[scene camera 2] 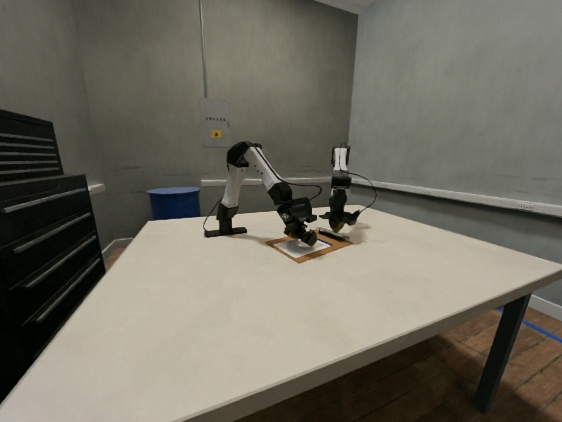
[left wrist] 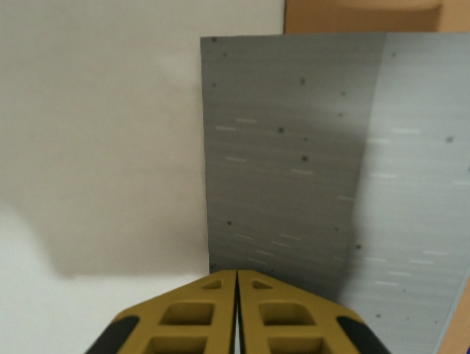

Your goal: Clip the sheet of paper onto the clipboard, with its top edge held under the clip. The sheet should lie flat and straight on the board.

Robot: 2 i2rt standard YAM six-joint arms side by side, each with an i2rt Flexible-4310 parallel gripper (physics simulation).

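The brown clipboard (scene camera 2: pixel 341 245) (left wrist: pixel 362 20) lies on the table. Its grey metal clip (scene camera 2: pixel 332 233) (left wrist: pixel 280 190) is at the board's back right end in the scene view, and reaches past the board's edge in the left wrist view. The white sheet (scene camera 2: pixel 292 248) lies on the board, with a dark blue band at its clip side; whether that edge is under the clip is hidden. My left gripper (scene camera 2: pixel 337 226) (left wrist: pixel 237 283) is shut and empty, pointing down at the clip's outer part. My right gripper (scene camera 2: pixel 301 239) is low over the sheet; its finger opening is unclear.
Both arms reach over the clipboard on the beige table (scene camera 2: pixel 240 320). A blue bin (scene camera 2: pixel 174 204) stands behind the table at the left. A black drawer cabinet (scene camera 2: pixel 50 240) stands at the left side.
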